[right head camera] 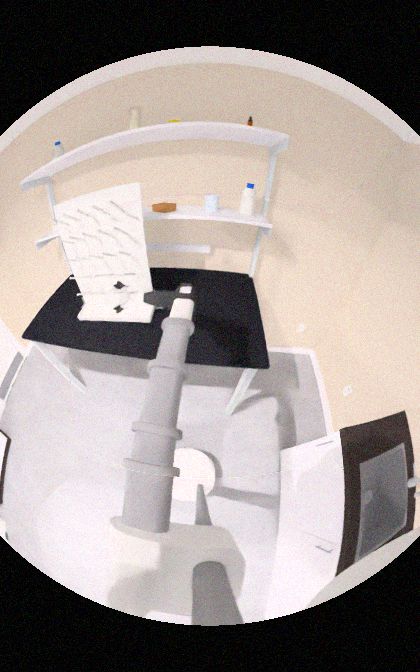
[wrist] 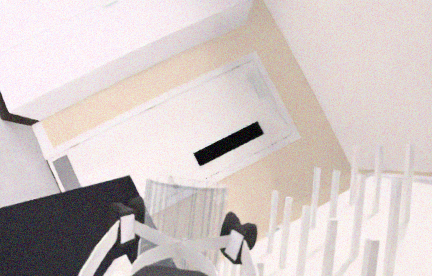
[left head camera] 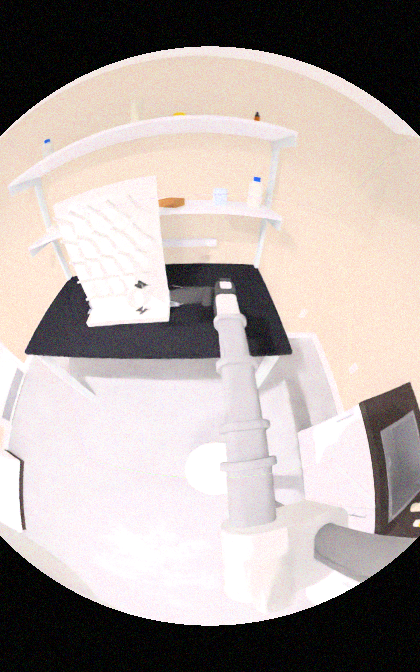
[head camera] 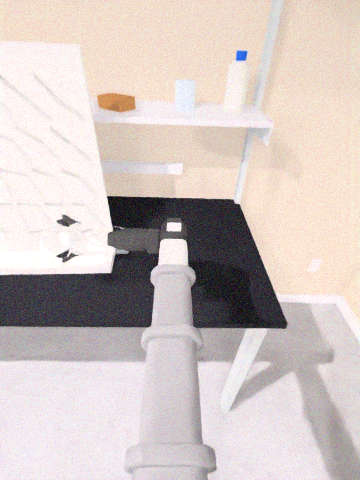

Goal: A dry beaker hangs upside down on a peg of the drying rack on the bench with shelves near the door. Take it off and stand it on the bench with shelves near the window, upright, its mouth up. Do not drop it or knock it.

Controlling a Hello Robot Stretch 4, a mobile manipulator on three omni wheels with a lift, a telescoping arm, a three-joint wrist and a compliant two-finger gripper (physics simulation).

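My gripper (head camera: 66, 238) (left head camera: 141, 297) (right head camera: 119, 297) (wrist: 183, 220) is shut on the clear beaker (wrist: 185, 200), with one dark fingertip on each side of its wall. The beaker is faint against the white board in the head views; which end is its mouth is hard to tell. The white drying rack (head camera: 50, 60) (left head camera: 145, 187) (right head camera: 127, 192) stands on the black-topped bench (head camera: 225, 305) (left head camera: 200, 347) (right head camera: 225, 352) (wrist: 60, 220). The gripper is in front of the rack's lower right part. In the wrist view the rack's pegs (wrist: 395, 210) are right of the beaker. The bench near the window is not identifiable.
A shelf (head camera: 150, 115) behind the bench holds an orange-brown block (head camera: 116, 102), a pale blue container (head camera: 185, 95) and a white bottle with a blue cap (head camera: 236, 85). A round white stool (right head camera: 195, 472) stands on the floor. A white cabinet (left head camera: 340, 465) (right head camera: 310, 505) is at the right.
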